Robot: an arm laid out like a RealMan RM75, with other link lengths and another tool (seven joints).
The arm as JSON. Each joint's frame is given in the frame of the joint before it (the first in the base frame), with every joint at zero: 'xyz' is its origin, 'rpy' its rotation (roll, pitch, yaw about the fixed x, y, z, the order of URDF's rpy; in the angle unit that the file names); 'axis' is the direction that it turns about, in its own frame. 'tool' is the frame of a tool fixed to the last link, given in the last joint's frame.
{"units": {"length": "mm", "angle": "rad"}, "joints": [
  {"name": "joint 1", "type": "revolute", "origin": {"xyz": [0.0, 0.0, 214.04], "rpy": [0.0, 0.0, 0.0]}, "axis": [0.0, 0.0, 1.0]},
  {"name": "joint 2", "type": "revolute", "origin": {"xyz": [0.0, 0.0, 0.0], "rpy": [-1.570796, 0.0, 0.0]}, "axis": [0.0, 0.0, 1.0]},
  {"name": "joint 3", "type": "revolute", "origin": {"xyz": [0.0, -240.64, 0.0], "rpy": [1.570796, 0.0, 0.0]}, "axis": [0.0, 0.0, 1.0]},
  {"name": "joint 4", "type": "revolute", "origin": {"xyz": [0.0, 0.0, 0.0], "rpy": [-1.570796, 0.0, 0.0]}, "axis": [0.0, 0.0, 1.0]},
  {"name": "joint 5", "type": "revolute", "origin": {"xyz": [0.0, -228.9, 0.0], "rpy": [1.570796, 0.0, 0.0]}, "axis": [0.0, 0.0, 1.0]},
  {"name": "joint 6", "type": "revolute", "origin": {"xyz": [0.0, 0.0, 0.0], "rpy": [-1.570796, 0.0, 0.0]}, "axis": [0.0, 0.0, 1.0]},
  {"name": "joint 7", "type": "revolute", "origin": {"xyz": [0.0, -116.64, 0.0], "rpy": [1.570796, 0.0, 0.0]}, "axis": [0.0, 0.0, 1.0]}
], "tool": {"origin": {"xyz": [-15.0, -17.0, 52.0], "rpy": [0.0, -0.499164, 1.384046]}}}
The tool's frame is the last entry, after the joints.
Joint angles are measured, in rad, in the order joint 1, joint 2, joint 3, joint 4, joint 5, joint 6, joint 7. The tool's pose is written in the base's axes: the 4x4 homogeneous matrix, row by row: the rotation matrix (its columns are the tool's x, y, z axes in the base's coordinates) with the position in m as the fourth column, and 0 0 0 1 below. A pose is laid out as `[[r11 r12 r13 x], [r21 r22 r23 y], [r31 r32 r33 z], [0 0 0 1]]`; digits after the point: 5 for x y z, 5 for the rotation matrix.
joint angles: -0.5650 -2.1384 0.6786 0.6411 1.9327 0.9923 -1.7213
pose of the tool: [[0.87103 -0.34471 -0.34998 -0.30806], [0.06837 -0.62044 0.78127 0.41484], [-0.48646 -0.70443 -0.51685 -0.04455], [0 0 0 1]]
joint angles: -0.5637 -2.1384 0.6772 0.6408 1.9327 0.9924 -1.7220
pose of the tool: [[0.87149 -0.34215 -0.35135 -0.30876], [0.07098 -0.62089 0.78068 0.41440], [-0.48526 -0.70529 -0.51681 -0.04443], [0 0 0 1]]
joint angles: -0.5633 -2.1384 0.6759 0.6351 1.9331 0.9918 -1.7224
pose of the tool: [[0.87259 -0.33709 -0.35349 -0.30975], [0.07367 -0.62459 0.77747 0.41338], [-0.48286 -0.70446 -0.52018 -0.04582], [0 0 0 1]]
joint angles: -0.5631 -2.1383 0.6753 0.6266 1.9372 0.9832 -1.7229
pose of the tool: [[0.87038 -0.33264 -0.36303 -0.31225], [0.08147 -0.62985 0.77243 0.41226], [-0.48559 -0.70189 -0.52111 -0.04767], [0 0 0 1]]
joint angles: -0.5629 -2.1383 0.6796 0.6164 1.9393 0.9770 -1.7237
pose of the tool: [[0.86915 -0.32880 -0.36942 -0.31388], [0.08421 -0.63767 0.76569 0.41068], [-0.48733 -0.69661 -0.52654 -0.05086], [0 0 0 1]]
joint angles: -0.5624 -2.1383 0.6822 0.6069 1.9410 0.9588 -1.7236
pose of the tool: [[0.86421 -0.32442 -0.38457 -0.31729], [0.09794 -0.64126 0.76105 0.41000], [-0.49350 -0.69537 -0.52241 -0.05260], [0 0 0 1]]
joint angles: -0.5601 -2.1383 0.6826 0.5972 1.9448 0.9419 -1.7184
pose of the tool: [[0.85732 -0.32349 -0.40046 -0.32172], [0.11017 -0.64459 0.75655 0.40853], [-0.50287 -0.69272 -0.51698 -0.05422], [0 0 0 1]]
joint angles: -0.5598 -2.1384 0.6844 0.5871 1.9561 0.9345 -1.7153
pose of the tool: [[0.85107 -0.32718 -0.41064 -0.32456], [0.10993 -0.65374 0.74869 0.40631], [-0.51341 -0.68233 -0.52041 -0.05742], [0 0 0 1]]
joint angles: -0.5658 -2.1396 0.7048 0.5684 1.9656 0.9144 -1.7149
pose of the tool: [[0.84126 -0.33715 -0.42262 -0.32515], [0.10151 -0.66932 0.73601 0.40486], [-0.53102 -0.66207 -0.52884 -0.06509], [0 0 0 1]]
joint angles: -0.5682 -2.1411 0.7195 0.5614 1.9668 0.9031 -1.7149
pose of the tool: [[0.83626 -0.34359 -0.42733 -0.32473], [0.09594 -0.67563 0.73097 0.40441], [-0.53988 -0.65228 -0.53204 -0.06898], [0 0 0 1]]
